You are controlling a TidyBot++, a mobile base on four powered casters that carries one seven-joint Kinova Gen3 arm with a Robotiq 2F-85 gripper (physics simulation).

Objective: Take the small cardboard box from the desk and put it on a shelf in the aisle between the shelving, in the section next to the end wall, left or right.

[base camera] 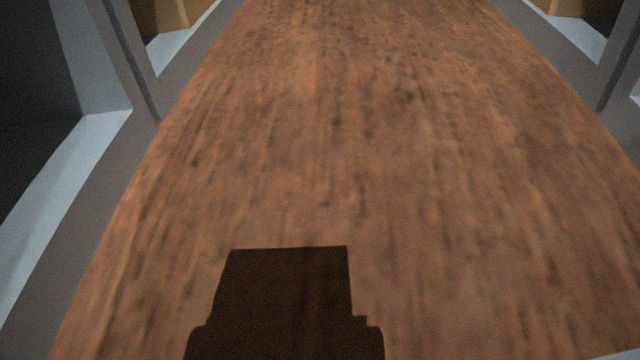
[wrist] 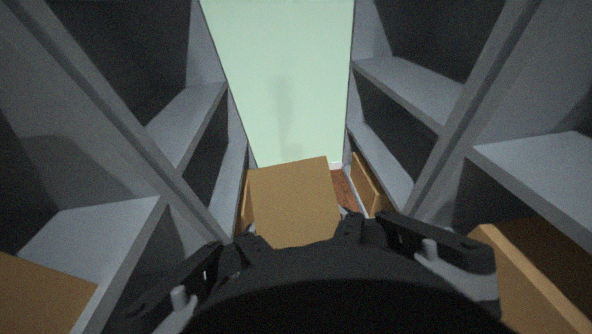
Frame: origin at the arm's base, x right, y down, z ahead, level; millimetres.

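Seen in the pictures: gripper, fingertip midpoint: (wrist: pixel 298 220).
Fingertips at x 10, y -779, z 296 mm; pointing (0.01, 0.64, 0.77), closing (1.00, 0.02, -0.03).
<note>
A point is followed by its place in that frame.
The small cardboard box (wrist: pixel 294 202) {x 10, y -820, z 285 mm} is in the middle of the wrist view, held in front of the fingers. My gripper (wrist: pixel 298 220) {x 10, y -779, z 296 mm} is shut on it, with one finger at each side; the fingertips are partly hidden. Beyond the box is the pale green end wall (wrist: pixel 285 60) {x 139, y -642, z 1527 mm}. In the section next to the wall, the left shelving has an upper shelf (wrist: pixel 192 117) {x -354, y -594, z 1021 mm} and a lower shelf (wrist: pixel 227 175) {x -378, y -137, z 1118 mm}. The right shelving there has an upper shelf (wrist: pixel 415 90) {x 589, y -594, z 877 mm} and a lower shelf (wrist: pixel 385 155) {x 636, y -137, z 1003 mm}. Neither box nor gripper shows in the base camera view.
Grey uprights (wrist: pixel 112 125) {x -322, y -779, z 601 mm} (wrist: pixel 467 100) {x 493, y -686, z 583 mm} divide the sections. Nearer shelves stand left (wrist: pixel 95 230) {x -443, y -594, z 494 mm} and right (wrist: pixel 545 160) {x 583, y -594, z 422 mm}. Brown cardboard pieces show at left (wrist: pixel 40 295) {x -361, y -665, z 337 mm}, at right (wrist: pixel 530 280) {x 491, y -406, z 250 mm} and low near the wall (wrist: pixel 365 182) {x 543, y 97, z 1011 mm}. A dark shadow lies on the wooden floor (base camera: pixel 375 150) {x 58, y 396, z 498 mm} between the shelving bases.
</note>
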